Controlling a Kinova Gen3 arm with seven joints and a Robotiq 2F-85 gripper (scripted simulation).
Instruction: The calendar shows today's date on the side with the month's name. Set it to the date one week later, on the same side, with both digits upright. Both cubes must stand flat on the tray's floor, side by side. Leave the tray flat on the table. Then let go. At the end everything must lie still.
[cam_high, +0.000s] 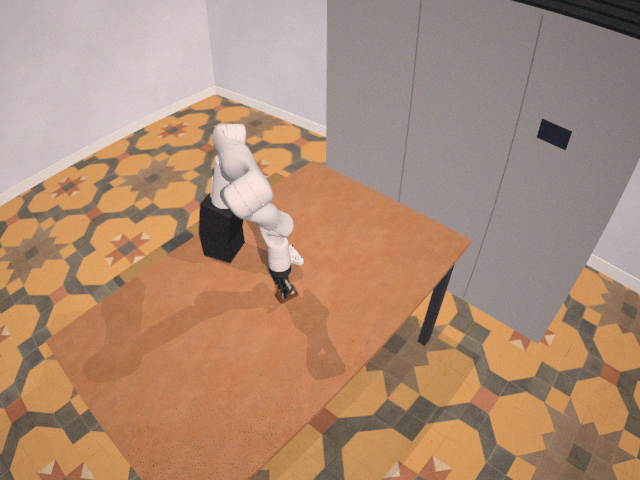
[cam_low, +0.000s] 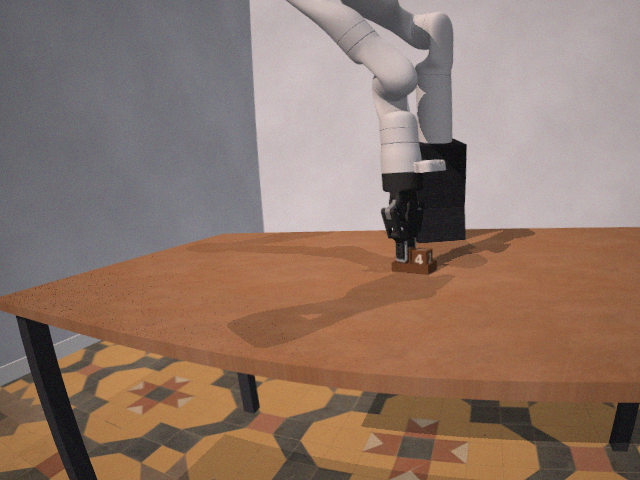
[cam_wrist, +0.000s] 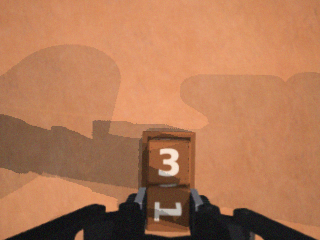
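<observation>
My gripper is now 3 cm above the brown tray and 2 cm to the right of it.
</observation>
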